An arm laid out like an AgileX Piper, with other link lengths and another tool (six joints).
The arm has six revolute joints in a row. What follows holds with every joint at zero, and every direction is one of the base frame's. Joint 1 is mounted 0.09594 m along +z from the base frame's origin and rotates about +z. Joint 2 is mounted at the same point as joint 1 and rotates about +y. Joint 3 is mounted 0.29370 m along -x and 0.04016 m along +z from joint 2 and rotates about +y. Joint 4 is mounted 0.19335 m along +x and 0.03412 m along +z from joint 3 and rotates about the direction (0.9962, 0, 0.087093). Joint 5 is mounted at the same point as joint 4 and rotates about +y. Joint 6 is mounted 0.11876 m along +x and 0.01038 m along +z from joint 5 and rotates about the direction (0.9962, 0, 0.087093). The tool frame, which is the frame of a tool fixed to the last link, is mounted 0.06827 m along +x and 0.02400 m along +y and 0.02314 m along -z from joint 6; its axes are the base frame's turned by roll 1.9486, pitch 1.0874 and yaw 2.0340 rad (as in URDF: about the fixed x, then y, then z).
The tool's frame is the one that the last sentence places.
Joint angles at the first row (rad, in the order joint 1, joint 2, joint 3, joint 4, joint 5, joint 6):
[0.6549, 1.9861, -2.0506, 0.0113, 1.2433, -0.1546]
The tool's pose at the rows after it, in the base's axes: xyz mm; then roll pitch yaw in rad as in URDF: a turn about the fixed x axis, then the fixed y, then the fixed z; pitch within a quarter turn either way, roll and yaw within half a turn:
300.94 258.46 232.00 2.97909 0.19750 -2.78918
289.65 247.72 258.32 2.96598 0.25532 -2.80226
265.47 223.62 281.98 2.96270 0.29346 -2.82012
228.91 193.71 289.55 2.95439 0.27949 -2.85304
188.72 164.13 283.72 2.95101 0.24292 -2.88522
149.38 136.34 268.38 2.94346 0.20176 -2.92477
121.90 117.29 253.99 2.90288 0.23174 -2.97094
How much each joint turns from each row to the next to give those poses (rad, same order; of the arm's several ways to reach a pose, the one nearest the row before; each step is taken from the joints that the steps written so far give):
[0.0000, -0.0408, -0.0008, -0.0009, 0.0095, 0.0155]
[0.0000, -0.0850, 0.0258, -0.0104, 0.0002, 0.0091]
[-0.0056, -0.1369, 0.0998, -0.0145, 0.0000, 0.0089]
[-0.0063, -0.1608, 0.1699, -0.0039, 0.0018, 0.0281]
[0.0000, -0.1588, 0.1908, -0.0037, 0.0017, 0.0362]
[0.0000, -0.1545, 0.1992, 0.0000, -0.0090, 0.0446]
[0.0000, -0.1525, 0.1861, -0.0009, -0.0768, 0.0457]

